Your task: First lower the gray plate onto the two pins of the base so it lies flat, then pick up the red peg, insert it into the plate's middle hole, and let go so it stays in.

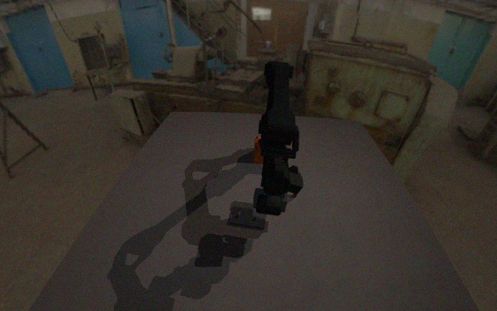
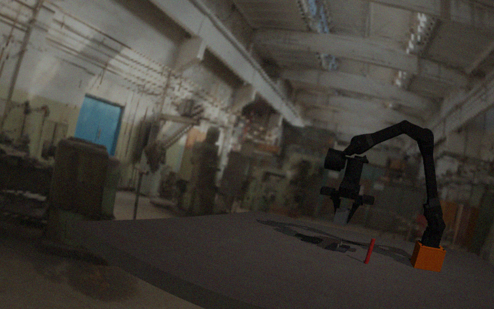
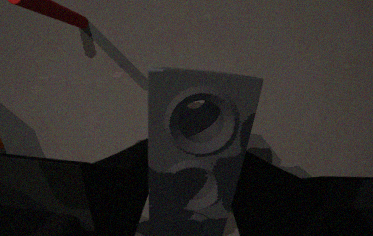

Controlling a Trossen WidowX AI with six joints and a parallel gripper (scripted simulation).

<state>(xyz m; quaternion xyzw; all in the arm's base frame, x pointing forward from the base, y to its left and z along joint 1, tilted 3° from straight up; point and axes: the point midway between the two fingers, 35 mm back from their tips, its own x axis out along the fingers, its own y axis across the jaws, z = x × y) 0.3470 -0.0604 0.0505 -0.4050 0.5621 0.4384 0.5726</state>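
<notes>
Right now my gripper tip is 3 cm past the flat base, 6 cm to the left of it and 9 cm above it. Round my gripper tip: gray plate: 3 cm above; then red peg: 10 cm behind, 13 cm to the left, 6 cm below.
</notes>
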